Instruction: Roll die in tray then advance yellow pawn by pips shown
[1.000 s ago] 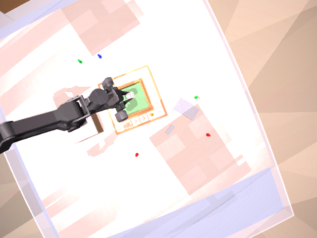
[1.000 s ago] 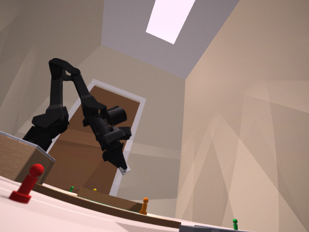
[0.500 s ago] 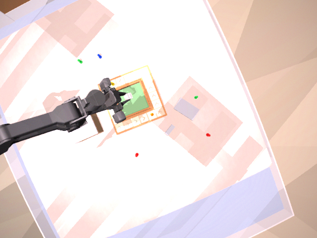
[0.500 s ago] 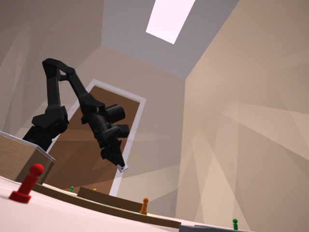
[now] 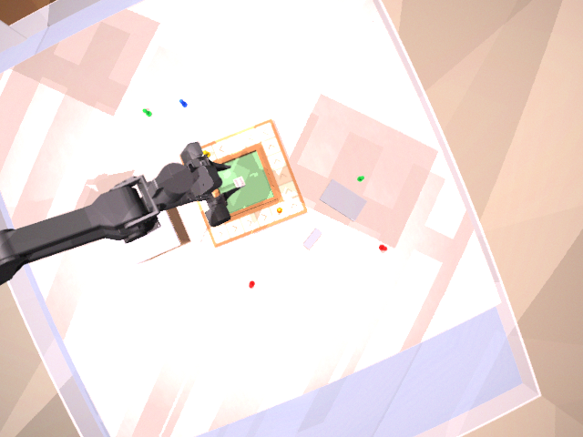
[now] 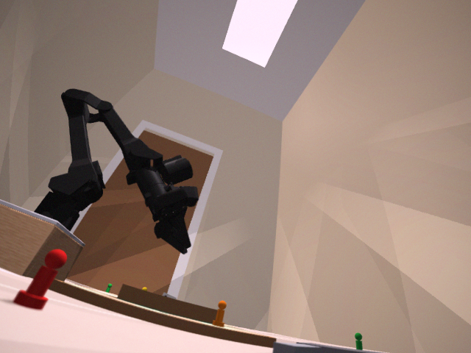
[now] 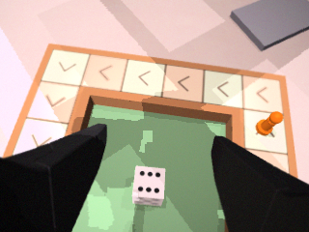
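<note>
My gripper tip is now 120 mm to the right of the yellow pawn, 100 mm above it and 50 mm past it. The rest, counted from my gripper tip: orange pawn: 120 mm to the right, 100 mm below, 50 mm ahead; then white die: 80 mm below; then green tray: 120 mm below.
</note>
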